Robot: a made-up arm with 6 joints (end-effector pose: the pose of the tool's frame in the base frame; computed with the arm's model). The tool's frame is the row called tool.
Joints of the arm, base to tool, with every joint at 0 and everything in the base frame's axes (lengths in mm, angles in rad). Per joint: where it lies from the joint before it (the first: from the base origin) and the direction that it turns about. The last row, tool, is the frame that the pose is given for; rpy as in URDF.
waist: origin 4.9 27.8 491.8 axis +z
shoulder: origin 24.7 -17.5 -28.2 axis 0.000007 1 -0.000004
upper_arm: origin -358.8 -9.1 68.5 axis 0.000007 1 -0.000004
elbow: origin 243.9 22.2 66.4 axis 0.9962 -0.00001 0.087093
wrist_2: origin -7.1 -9.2 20.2 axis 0.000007 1 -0.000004
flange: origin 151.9 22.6 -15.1 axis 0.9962 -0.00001 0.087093
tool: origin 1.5 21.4 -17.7 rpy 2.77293 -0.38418 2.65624
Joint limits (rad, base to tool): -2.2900..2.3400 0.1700..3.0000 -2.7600..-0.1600 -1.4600..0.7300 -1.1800..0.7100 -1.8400..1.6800
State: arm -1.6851 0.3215 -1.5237 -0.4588 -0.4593 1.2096
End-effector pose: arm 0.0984 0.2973 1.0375 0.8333 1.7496 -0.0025
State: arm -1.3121 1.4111 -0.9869 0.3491 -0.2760 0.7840
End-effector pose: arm 0.1380 -0.3908 0.7865 1.5613 1.1249 2.0098
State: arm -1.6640 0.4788 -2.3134 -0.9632 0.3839 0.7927
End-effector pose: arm 0.0100 0.3982 1.0476 1.3580 0.7643 -0.2857
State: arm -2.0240 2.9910 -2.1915 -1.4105 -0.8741 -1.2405
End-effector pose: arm -0.2224 -0.6578 0.2440 -1.2306 -1.1887 1.7327
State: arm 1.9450 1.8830 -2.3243 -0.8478 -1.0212 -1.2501
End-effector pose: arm -0.2438 0.4204 1.0750 -0.3611 1.1984 0.8666
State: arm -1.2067 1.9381 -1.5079 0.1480 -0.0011 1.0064
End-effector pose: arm 0.2531 -0.5256 0.6905 1.6708 1.0876 2.3504
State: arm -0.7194 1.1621 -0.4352 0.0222 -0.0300 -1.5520
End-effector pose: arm 0.2056 -0.1584 0.6005 -1.1008 -1.7498 1.1837
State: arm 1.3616 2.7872 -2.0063 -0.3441 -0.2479 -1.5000
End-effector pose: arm 0.1602 0.7388 0.3085 -0.9355 1.7041 -1.3460
